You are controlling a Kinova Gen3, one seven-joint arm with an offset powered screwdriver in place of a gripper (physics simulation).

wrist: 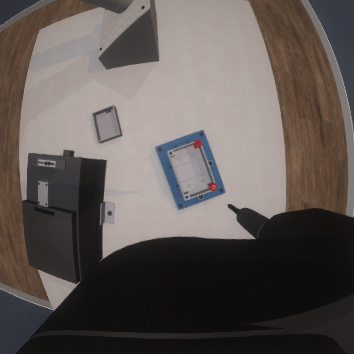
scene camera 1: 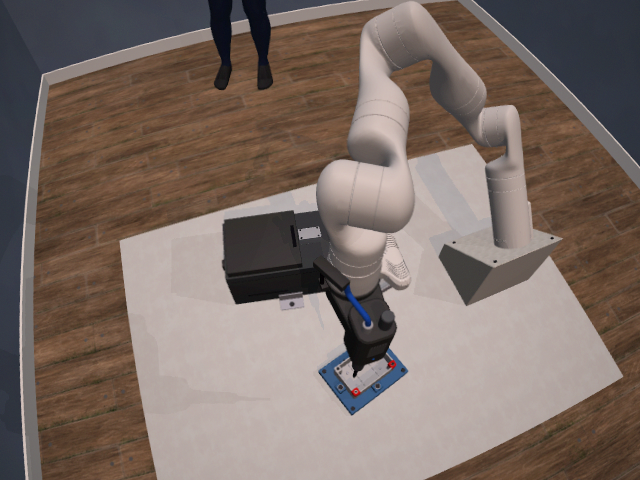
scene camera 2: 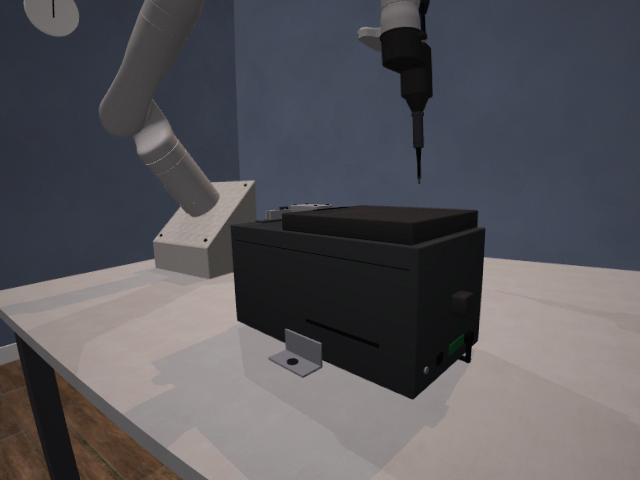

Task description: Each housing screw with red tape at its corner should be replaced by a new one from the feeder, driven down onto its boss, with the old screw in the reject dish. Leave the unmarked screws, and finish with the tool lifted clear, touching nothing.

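Pixels of known places: hand, tool point: (wrist: pixel 230 206) (scene camera 1: pixel 354 375) (scene camera 2: pixel 419 178); arm's base, link origin: (scene camera 1: pixel 512 241) (scene camera 2: pixel 204 203).
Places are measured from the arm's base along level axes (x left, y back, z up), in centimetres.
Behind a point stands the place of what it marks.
My screwdriver (scene camera 1: pixel 355 374) {y -50.9, x 13.5, z 6.8 cm} (scene camera 2: pixel 419 180) (wrist: pixel 230 205) {y -50.5, x 13.1, z 6.0 cm} points down with its tip in the air above the housing area, apart from the housing. Whether a screw sits on the bit is too small to tell. The light grey housing (scene camera 1: pixel 364 378) {y -45.7, x 11.1, z -13.7 cm} (wrist: pixel 192 170) {y -45.2, x 9.8, z -13.7 cm} lies on a blue plate (scene camera 1: pixel 353 405) {y -50.7, x 15.7, z -14.0 cm} (wrist: pixel 167 167) {y -43.6, x 3.8, z -14.0 cm}. Red tape marks two housing corners, one red corner (scene camera 1: pixel 391 364) {y -39.4, x 11.6, z -9.7 cm} (wrist: pixel 198 143) {y -39.3, x 11.7, z -9.6 cm} and another red corner (scene camera 1: pixel 355 392) {y -49.6, x 13.8, z -10.0 cm} (wrist: pixel 213 187) {y -49.7, x 13.8, z -10.0 cm}. The black feeder (scene camera 1: pixel 263 248) {y -56.1, x -22.4, z 1.0 cm} (scene camera 2: pixel 325 284) {y -52.5, x -31.8, z -6.0 cm} (wrist: pixel 90 200) {y -48.4, x -14.5, z -6.8 cm} has a pale screw track (wrist: pixel 47 163) {y -39.1, x -19.4, z 1.0 cm}. The grey dish (wrist: pixel 106 126) {y -30.0, x -11.3, z -15.4 cm} has a small dark thing at one inner edge.
A metal bracket (scene camera 1: pixel 291 301) {y -53.3, x -14.8, z -15.5 cm} (scene camera 2: pixel 305 348) {y -49.5, x -31.3, z -14.1 cm} (wrist: pixel 107 213) {y -53.5, x -14.5, z -15.2 cm} stands at the feeder's side. The wedge-shaped arm base (scene camera 1: pixel 501 271) {y -8.2, x 5.8, z 0.6 cm} (scene camera 2: pixel 180 255) {y -1.7, x -10.0, z -11.4 cm} (wrist: pixel 135 42) {y -12.3, x 0.6, z -5.6 cm} stands on the table (scene camera 1: pixel 217 439) {y -82.2, x 10.6, z -15.7 cm}. The arm hides the dish in scene camera 1. A person's legs (scene camera 1: pixel 221 41) show at the back.
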